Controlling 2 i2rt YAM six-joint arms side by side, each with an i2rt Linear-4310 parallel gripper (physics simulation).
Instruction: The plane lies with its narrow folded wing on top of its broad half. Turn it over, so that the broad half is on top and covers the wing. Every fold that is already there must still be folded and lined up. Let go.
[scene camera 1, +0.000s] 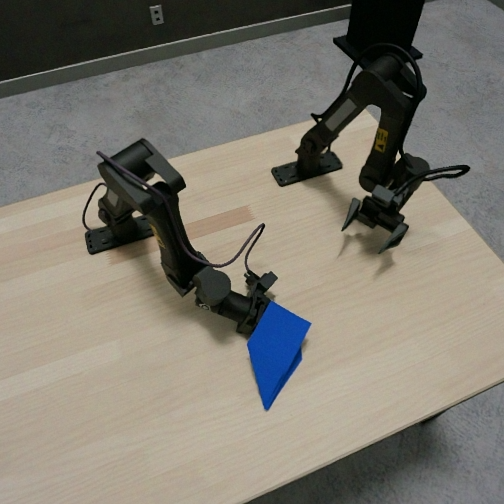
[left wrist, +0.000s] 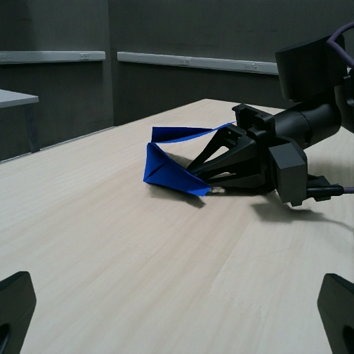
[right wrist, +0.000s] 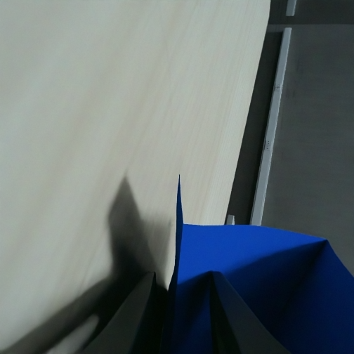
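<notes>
The blue paper plane is at the right gripper, its pointed end toward the table's front edge. A broad panel faces up in the scene view. In the left wrist view an upper flap stands apart from the lower folded layers, which are near or on the table. My right gripper has its fingers slightly parted, with a thin blue layer edge-on between them and no visible pinch; the plane hides its tips in the scene view. My left gripper is wide open and empty, well away from the plane.
The wooden table lies under both arms. The left arm's base plate and the right arm's base plate stand along its back side. A white table stands beyond it in the left wrist view.
</notes>
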